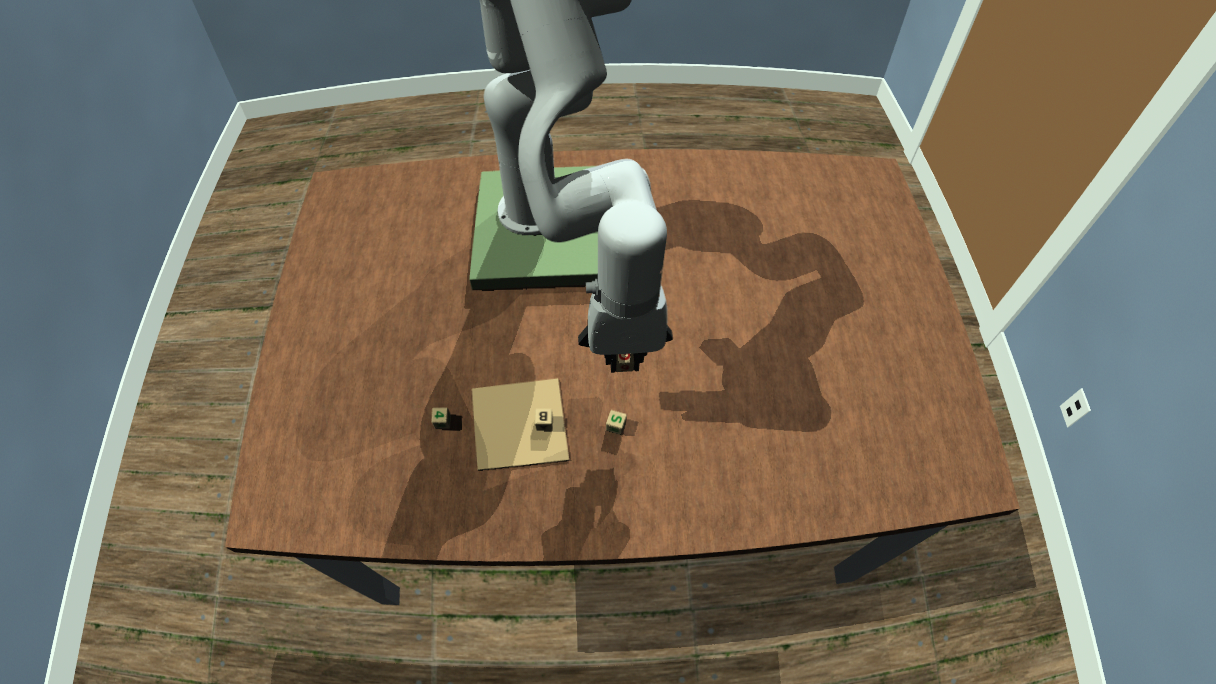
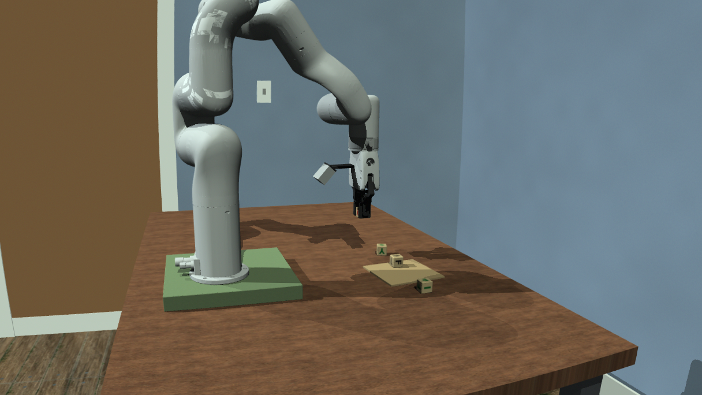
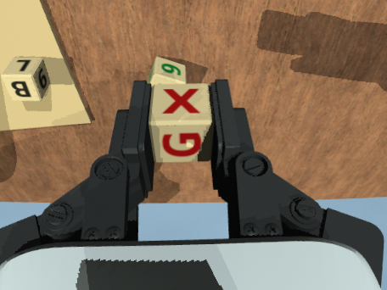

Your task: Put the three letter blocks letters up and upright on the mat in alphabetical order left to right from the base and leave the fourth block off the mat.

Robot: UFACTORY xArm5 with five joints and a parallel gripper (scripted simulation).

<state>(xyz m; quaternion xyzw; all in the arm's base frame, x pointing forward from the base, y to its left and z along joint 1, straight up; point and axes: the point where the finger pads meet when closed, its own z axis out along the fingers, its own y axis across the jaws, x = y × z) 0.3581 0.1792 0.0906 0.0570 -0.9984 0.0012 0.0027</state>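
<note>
My hand is 60 mm short of the tan mat, 160 mm to the left of it and 120 mm above it. The rest, counted from my hand: cream block (60 mm ahead, 280 mm to the right, 110 mm below).
</note>
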